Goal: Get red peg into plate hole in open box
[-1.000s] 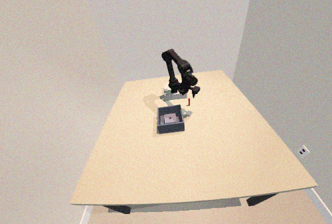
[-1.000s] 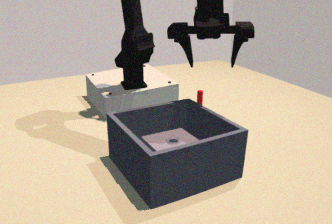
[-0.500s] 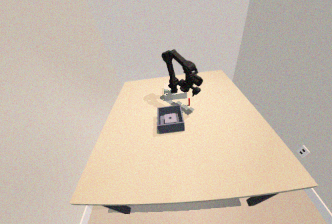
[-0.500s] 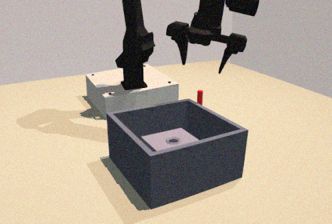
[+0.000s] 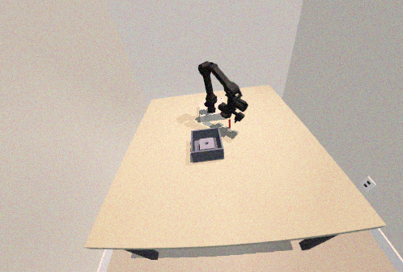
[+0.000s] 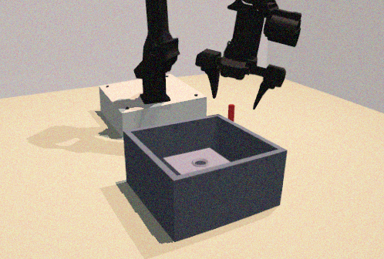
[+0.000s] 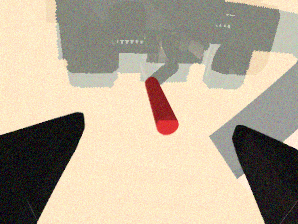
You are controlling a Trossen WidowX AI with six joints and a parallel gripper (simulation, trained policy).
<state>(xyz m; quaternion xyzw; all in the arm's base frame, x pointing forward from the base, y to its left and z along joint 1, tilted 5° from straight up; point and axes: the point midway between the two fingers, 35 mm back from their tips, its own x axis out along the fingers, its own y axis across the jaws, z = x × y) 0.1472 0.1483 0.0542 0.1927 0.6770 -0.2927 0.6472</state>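
The red peg lies 10 mm behind my gripper tip and 50 mm below it. From my gripper tip the other things lie so: pale plate 200 mm ahead, 150 mm to the right, 40 mm below; dark box 200 mm ahead, 150 mm to the right, 60 mm below.
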